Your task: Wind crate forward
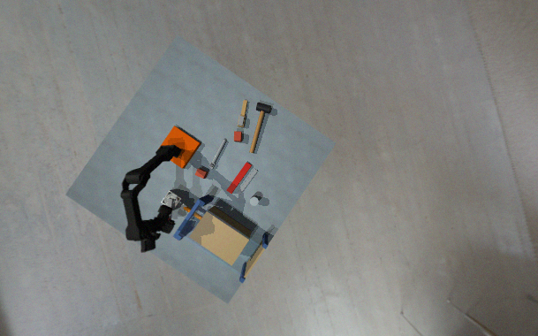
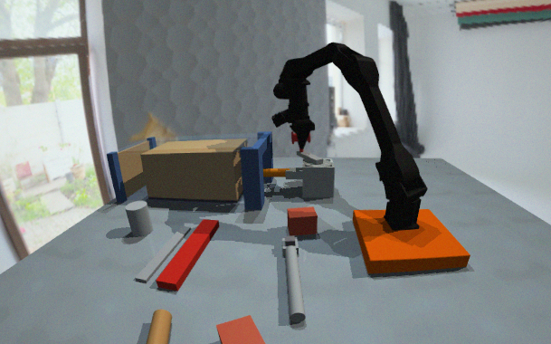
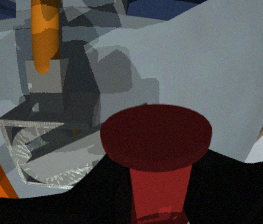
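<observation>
The frame is 110 mm ahead of my gripper tip, 80 mm to the left of it and 10 mm below it. The rest, counted from my gripper tip: grey crank handle 20 mm behind, 30 mm to the left, 10 mm below; then grey winch 60 mm behind, 80 mm to the left, 80 mm below; then red knob 20 mm above.
</observation>
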